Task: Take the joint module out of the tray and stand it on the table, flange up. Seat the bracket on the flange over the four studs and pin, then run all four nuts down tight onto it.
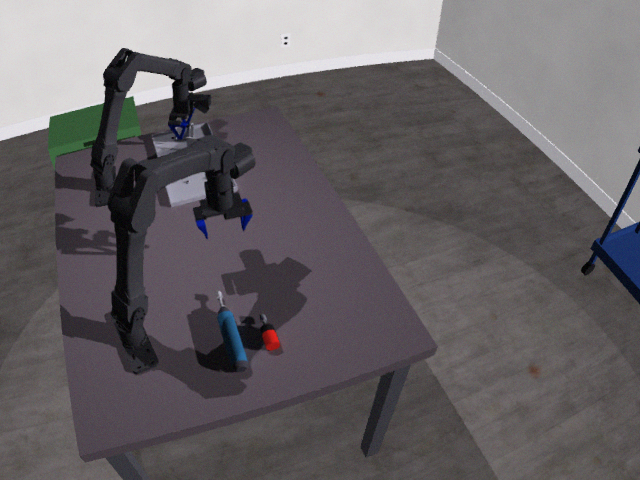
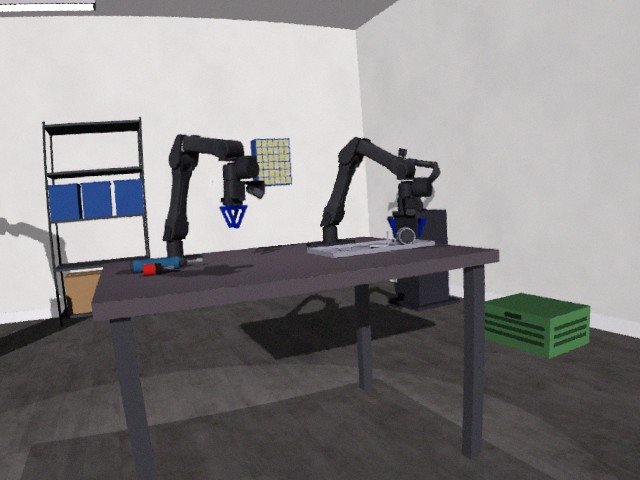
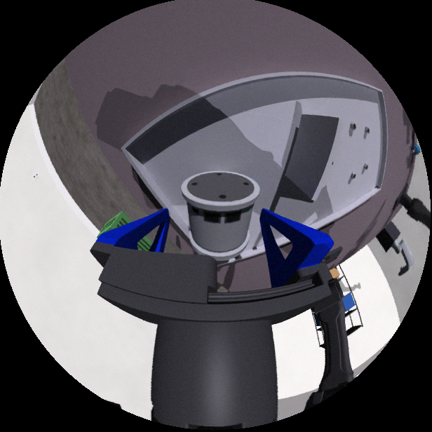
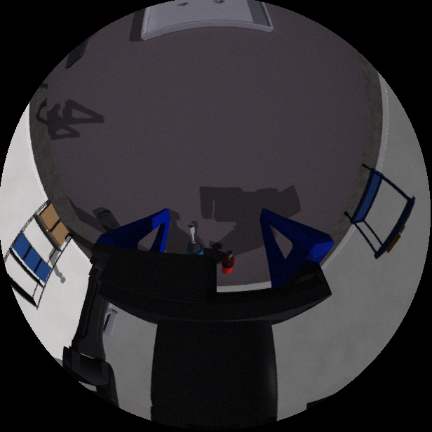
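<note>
The joint module (image 2: 405,235) (image 3: 220,230), a light grey cylinder with a dark round end face, lies on its side in the pale tray (image 1: 178,198) (image 2: 336,253) (image 3: 382,135) (image 4: 207,31). My left gripper (image 1: 179,133) (image 2: 407,228) (image 3: 214,213) is open, with its blue fingers on either side of the module; whether they touch it cannot be told. A dark grey plate (image 3: 315,150), seemingly the bracket, lies beside the tray's divider. Several small nuts (image 3: 353,126) are past it. My right gripper (image 1: 224,232) (image 2: 233,225) (image 4: 214,213) is open and empty, high above the table. The studs and pin cannot be made out.
A blue driver (image 1: 231,338) (image 2: 155,264) (image 4: 195,249) and a shorter red tool (image 1: 270,338) (image 2: 149,269) (image 4: 228,265) lie side by side near the table's end, away from the tray. A green crate (image 1: 93,124) (image 2: 537,304) stands on the floor beyond the tray end.
</note>
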